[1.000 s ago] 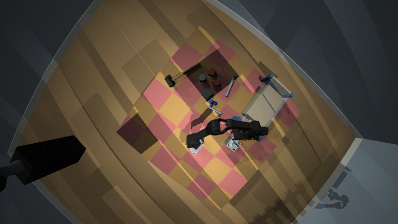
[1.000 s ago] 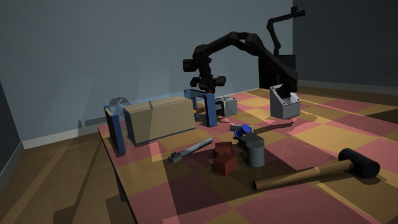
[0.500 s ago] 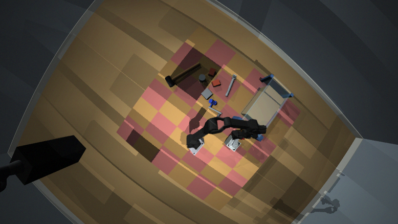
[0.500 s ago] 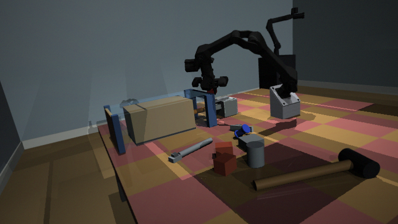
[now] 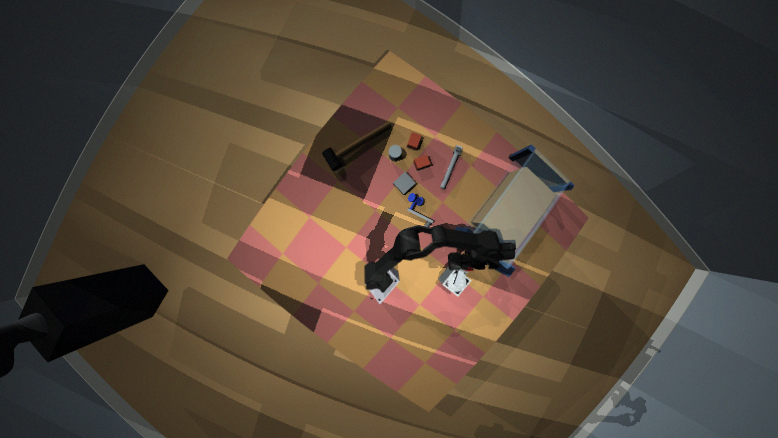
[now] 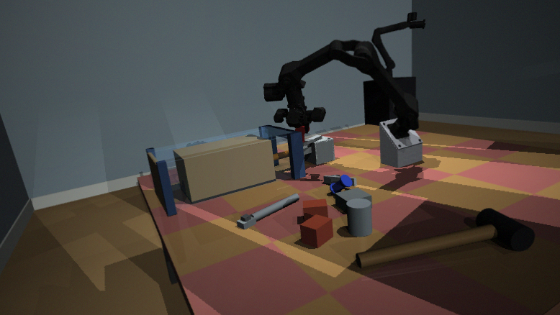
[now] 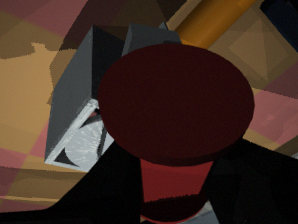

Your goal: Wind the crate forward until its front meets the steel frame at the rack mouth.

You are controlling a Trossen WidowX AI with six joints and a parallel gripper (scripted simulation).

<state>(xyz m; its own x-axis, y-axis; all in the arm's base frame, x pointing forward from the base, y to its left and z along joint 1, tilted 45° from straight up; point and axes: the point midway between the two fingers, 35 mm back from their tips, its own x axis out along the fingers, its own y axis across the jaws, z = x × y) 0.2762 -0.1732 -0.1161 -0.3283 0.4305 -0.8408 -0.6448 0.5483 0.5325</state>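
My gripper tip is now 9 cm past the grey winch, 4 cm to the left of it and 10 cm above it. Round my gripper tip: blue-knobbed winch handle 5 cm ahead, 28 cm to the left, 11 cm below; then red knob 1 cm ahead, 1 cm to the left; then grey crank arm 2 cm behind, 1 cm to the right, 3 cm below.
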